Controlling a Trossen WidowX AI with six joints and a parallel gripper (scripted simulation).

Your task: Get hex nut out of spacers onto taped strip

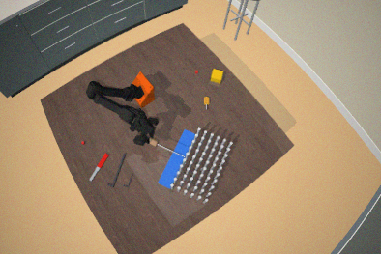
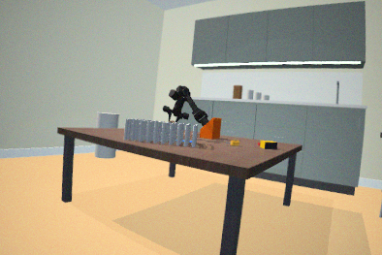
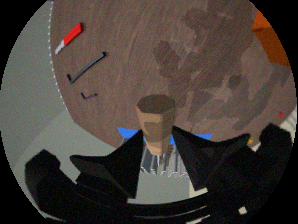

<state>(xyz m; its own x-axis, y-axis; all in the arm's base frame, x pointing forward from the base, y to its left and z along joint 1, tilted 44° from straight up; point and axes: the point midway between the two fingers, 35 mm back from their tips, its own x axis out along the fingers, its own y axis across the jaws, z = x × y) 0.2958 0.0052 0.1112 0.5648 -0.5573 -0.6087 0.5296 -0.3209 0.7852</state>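
The blue taped strip lies 140 mm ahead of my gripper tip, 110 mm to the left of it and 90 mm below it. From my gripper tip the other things lie so: yellow-handled screwdriver: 100 mm behind, 440 mm to the left, 80 mm below; wooden-handled screwdriver: 80 mm ahead, 60 mm to the left; red-and-white tool: 10 mm behind, 360 mm to the right, 90 mm below.
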